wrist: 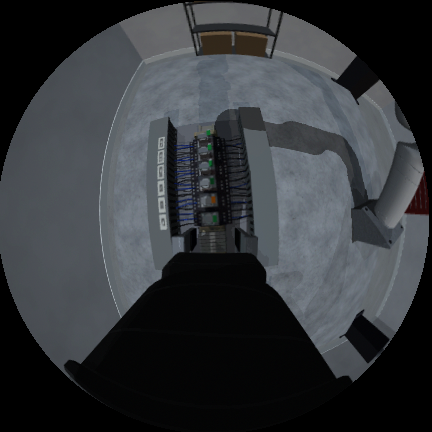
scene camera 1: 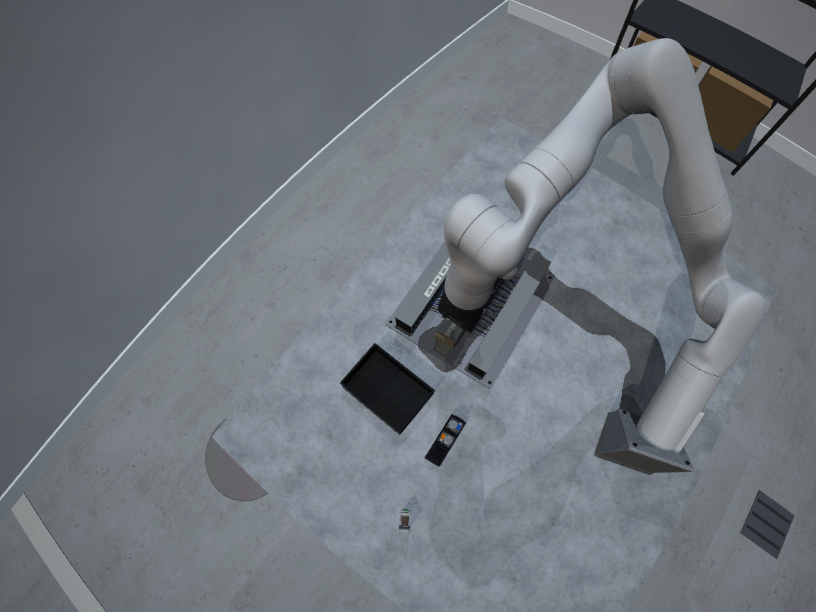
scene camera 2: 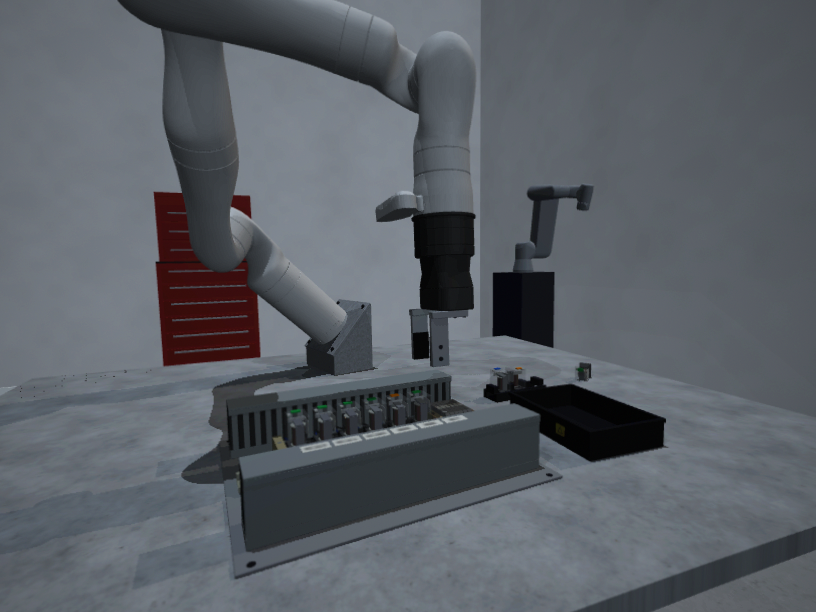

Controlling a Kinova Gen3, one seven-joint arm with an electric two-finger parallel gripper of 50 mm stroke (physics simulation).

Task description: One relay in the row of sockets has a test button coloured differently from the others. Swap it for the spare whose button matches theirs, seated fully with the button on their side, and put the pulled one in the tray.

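Places are measured from the arm's base along level axes (x ahead, y left, z up), in centimetres.
Where they show: gripper, between the fingertips: (wrist: 215, 235) (scene camera 2: 429, 362); arm's base, origin of its link: (wrist: 384, 215) (scene camera 1: 657, 435) (scene camera 2: 331, 327).
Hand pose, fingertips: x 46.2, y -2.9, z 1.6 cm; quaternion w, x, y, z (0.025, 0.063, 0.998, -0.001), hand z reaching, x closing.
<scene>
Things, the pixels of their top centre, and the offset from my fingertips. "spot": a spot on its surface instead.
- orange-button relay, centre of its top: (scene camera 2: 397, 396) (wrist: 207, 199) dx +0.7, dy -5.1, dz -3.4 cm
- spare relay with a green button, centre of its top: (scene camera 1: 404, 521) (scene camera 2: 583, 364) dx -10.2, dy +40.6, dz -7.6 cm
- black holder, a spot on its surface: (scene camera 1: 435, 455) spot: dx -8.9, dy +26.2, dz -10.0 cm
- blue-button spare, centre of its top: (scene camera 2: 500, 369) (scene camera 1: 455, 424) dx -9.3, dy +19.3, dz -5.5 cm
- orange-button spare, centre of its top: (scene camera 2: 515, 367) (scene camera 1: 446, 438) dx -9.1, dy +22.5, dz -5.5 cm
- black tray, centre of its top: (scene camera 2: 579, 403) (scene camera 1: 386, 386) dx +6.6, dy +19.3, dz -6.8 cm
Several relays stand in the row of sockets; the orange-button relay (scene camera 2: 396, 412) (wrist: 206, 201) is second from the terminal-block end, and the others have green buttons. My gripper (scene camera 2: 429, 361) (wrist: 215, 235) is open and empty, fingers down, above the terminal blocks by that end; the arm mostly hides the row in scene camera 1. A spare relay with a green button (scene camera 1: 404, 520) (scene camera 2: 583, 372) lies on the table, apart. The black holder (scene camera 1: 435, 455) carries a blue-button spare (scene camera 1: 454, 425) and an orange-button spare (scene camera 1: 446, 439). The black tray (scene camera 1: 388, 389) (scene camera 2: 626, 437) is empty.
Two tall grey wire ducts (scene camera 2: 388, 474) (wrist: 261, 185) flank the sockets, with wires between them and the row. Grey terminal blocks (wrist: 214, 241) stand at the row's end. The arm's base (scene camera 1: 636, 447) (scene camera 2: 352, 342) stands beyond one duct. The tray lies between the panel and the loose relay.
</scene>
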